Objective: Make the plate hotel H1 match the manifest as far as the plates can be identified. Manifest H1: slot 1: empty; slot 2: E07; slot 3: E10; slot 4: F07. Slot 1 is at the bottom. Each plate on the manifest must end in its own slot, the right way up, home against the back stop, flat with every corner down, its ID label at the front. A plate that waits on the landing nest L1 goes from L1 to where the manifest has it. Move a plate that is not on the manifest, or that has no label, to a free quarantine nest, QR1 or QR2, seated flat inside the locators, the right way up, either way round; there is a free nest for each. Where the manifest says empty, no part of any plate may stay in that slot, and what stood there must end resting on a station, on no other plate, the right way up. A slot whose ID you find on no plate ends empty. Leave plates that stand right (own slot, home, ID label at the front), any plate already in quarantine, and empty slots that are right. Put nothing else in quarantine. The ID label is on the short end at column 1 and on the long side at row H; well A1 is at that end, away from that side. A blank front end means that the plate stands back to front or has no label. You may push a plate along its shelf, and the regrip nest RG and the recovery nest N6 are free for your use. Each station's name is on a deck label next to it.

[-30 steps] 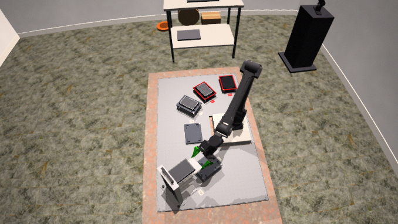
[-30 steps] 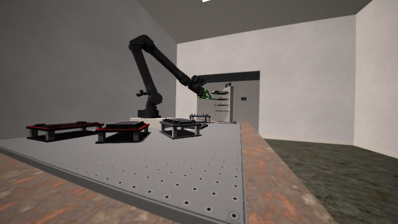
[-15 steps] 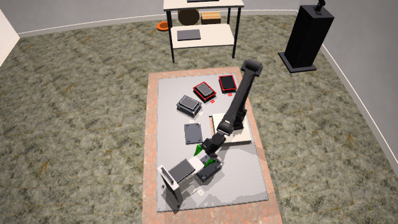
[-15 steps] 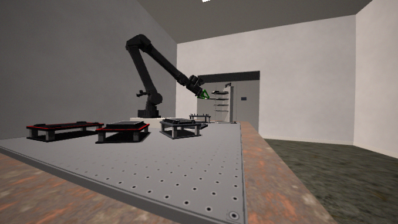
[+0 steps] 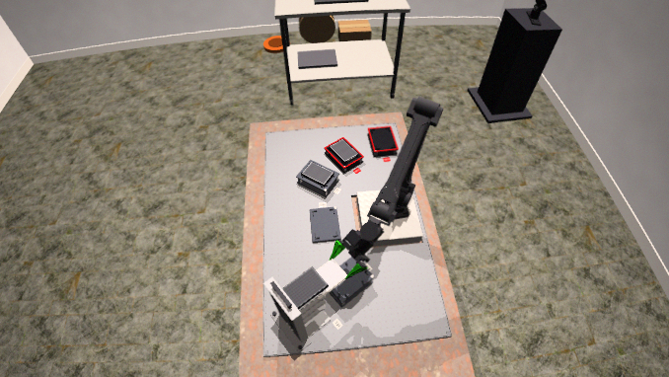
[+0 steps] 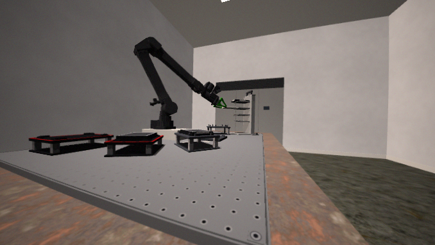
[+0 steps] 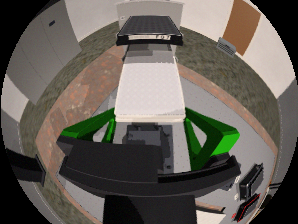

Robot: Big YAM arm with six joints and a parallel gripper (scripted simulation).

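My hand is 50 mm short of the white plate and 30 mm to the right of it. From my hand the other things lie so: plate hotel H1 (190 mm ahead, 110 mm to the left, 60 mm below); N6 deck label (410 mm to the right, 220 mm below); H1 deck label (220 mm below, 130 mm to the left, 30 mm ahead).
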